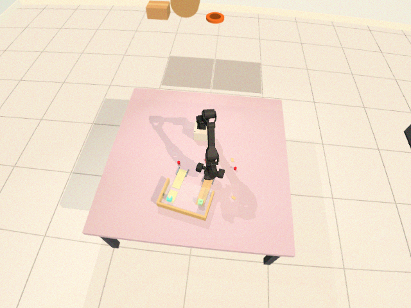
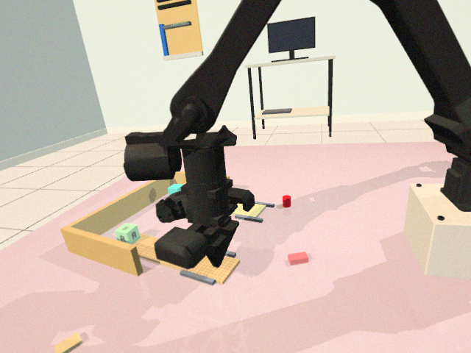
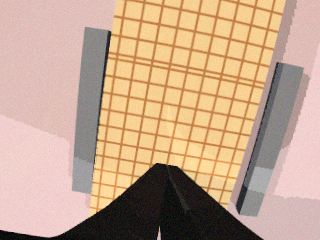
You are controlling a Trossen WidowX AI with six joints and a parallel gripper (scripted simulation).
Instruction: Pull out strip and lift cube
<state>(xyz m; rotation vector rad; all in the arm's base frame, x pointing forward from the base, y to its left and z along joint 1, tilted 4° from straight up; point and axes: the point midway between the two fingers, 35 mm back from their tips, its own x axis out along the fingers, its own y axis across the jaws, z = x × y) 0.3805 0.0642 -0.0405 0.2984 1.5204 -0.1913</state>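
Now: the orange gridded strip 90 mm ahead of my gripper tip and 30 mm to the right of it. Round my gripper tip: pink block: 130 mm behind, 30 mm to the right.
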